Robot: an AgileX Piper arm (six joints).
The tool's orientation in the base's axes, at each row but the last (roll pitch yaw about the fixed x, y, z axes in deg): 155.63, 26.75, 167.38; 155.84, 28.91, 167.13; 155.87, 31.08, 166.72; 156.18, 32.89, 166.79; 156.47, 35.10, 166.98; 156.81, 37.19, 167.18
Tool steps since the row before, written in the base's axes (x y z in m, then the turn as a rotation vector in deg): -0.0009, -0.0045, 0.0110, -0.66, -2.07, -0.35; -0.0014, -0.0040, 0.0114, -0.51, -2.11, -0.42; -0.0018, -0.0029, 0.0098, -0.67, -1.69, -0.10; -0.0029, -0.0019, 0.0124, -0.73, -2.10, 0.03; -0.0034, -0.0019, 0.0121, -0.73, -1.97, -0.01; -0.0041, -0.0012, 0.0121, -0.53, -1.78, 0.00
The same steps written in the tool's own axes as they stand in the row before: -0.0050, -0.0001, -0.0108, 0.33, -2.06, -0.69; -0.0051, 0.0003, -0.0110, 0.23, -2.13, -0.56; -0.0041, 0.0007, -0.0095, 0.28, -1.62, -0.78; -0.0047, 0.0024, -0.0117, 0.18, -1.96, -1.03; -0.0046, 0.0022, -0.0116, 0.22, -1.85, -0.97; -0.0043, 0.0028, -0.0118, 0.10, -1.67, -0.80
